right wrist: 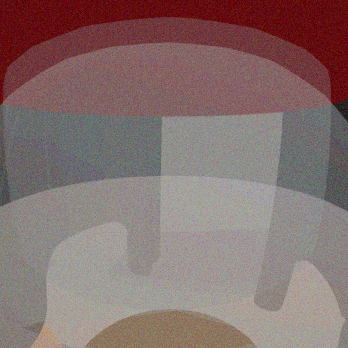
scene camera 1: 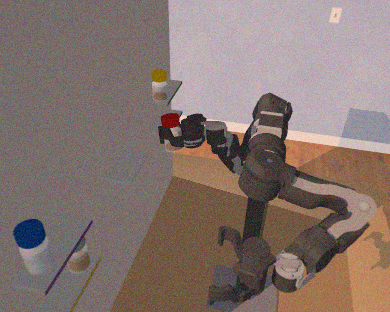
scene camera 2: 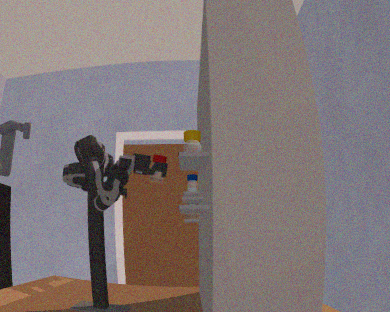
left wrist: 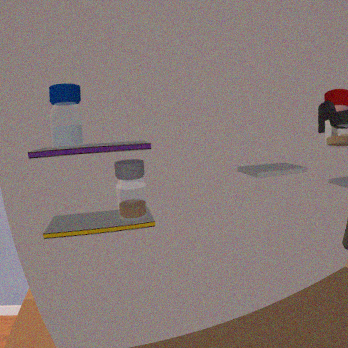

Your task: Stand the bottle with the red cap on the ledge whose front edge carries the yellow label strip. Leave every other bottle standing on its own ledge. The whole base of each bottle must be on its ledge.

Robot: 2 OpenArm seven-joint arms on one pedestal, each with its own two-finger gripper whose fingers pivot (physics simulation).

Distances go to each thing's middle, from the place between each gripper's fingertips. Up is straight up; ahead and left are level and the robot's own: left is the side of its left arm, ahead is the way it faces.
Right now my right hand is 30 mm past the red-capped bottle [right wrist: 173, 173] and 10 mm below it. The rest, counted from my right hand: yellow-strip ledge [left wrist: 77, 221]: 100 mm ahead, 450 mm to the left, 180 mm below; then grey-capped bottle [left wrist: 130, 188]: 100 mm ahead, 390 mm to the left, 120 mm below; then blue-capped bottle [scene camera 1: 35, 249]: 110 mm ahead, 490 mm to the left, 20 mm above.
Right now the grey-capped bottle is 350 mm ahead of my left hand, 10 mm to the right of it and 90 mm below it. From my left hand the other things lie so: yellow-strip ledge 350 mm ahead, 50 mm to the left, 150 mm below; then red-capped bottle 210 mm ahead, 400 mm to the right, 40 mm above; then blue-capped bottle 350 mm ahead, 90 mm to the left, 50 mm above.
